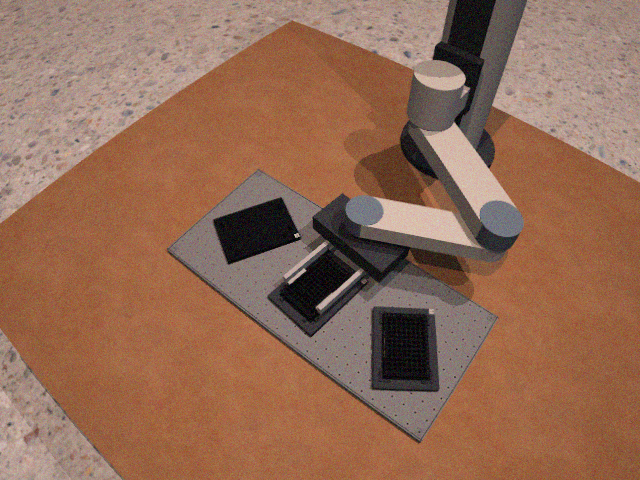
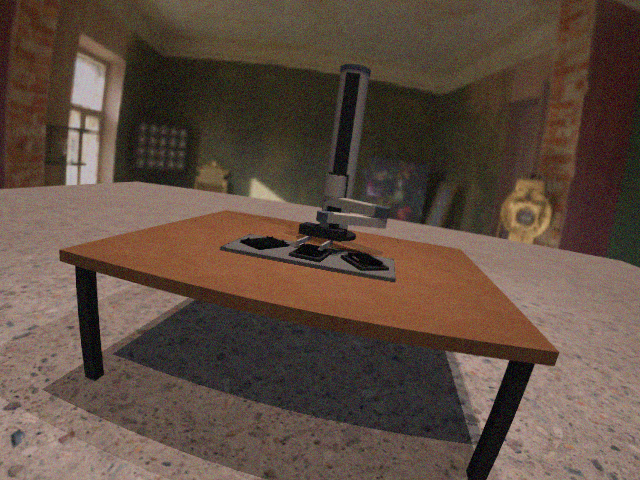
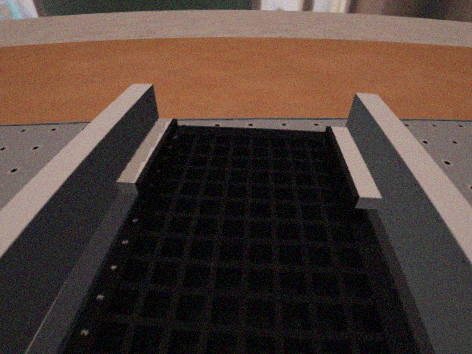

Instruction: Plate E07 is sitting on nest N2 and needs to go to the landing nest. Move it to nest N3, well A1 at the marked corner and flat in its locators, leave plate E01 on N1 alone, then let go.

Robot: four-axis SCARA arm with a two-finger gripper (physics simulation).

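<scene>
Black plate E07 (image 1: 321,283) (image 2: 310,251) (image 3: 240,225) is at the middle nest N2 (image 1: 292,312), wells up and level. Whether it is seated or slightly raised cannot be told. My gripper (image 1: 302,293) (image 3: 251,109) is shut on it, with a pad against each long side. The left black nest (image 1: 255,229) (image 2: 264,242), taken as N3, shows no wells and has a white corner mark (image 1: 296,235). Plate E01 (image 1: 405,346) (image 2: 364,259) sits in the right nest (image 1: 376,351), taken as N1. Nest labels do not show.
All three nests stand on a grey perforated board (image 1: 341,356) on the orange-brown table (image 1: 180,387) (image 2: 258,289). The arm's forearm (image 1: 423,224) reaches over the board's rear edge from the column (image 1: 504,56) (image 2: 359,113). The gripper body (image 1: 382,266) hangs behind N2.
</scene>
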